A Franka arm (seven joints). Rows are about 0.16 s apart.
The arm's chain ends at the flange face. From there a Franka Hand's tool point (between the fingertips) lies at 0.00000 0.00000 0.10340 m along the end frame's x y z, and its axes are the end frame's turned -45 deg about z.
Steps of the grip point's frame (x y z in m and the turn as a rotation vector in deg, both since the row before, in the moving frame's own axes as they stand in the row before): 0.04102 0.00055 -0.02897 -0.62 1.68 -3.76; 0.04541 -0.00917 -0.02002 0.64 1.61 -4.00; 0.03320 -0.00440 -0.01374 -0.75 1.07 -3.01; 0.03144 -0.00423 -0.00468 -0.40 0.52 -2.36; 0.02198 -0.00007 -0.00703 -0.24 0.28 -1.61; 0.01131 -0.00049 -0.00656 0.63 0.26 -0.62; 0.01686 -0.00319 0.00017 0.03 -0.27 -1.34
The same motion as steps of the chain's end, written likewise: 0.02651 -0.02717 -0.02892 0.75 1.63 -3.76; 0.02449 -0.03568 -0.01997 1.59 0.69 -4.00; 0.01805 -0.02612 -0.01371 0.23 1.29 -3.01; 0.01807 -0.02505 -0.00467 0.08 0.65 -2.36; 0.01483 -0.01553 -0.00703 0.03 0.37 -1.61; 0.00813 -0.00721 -0.00655 0.63 -0.26 -0.62; 0.01005 -0.01449 0.00017 -0.17 -0.21 -1.34
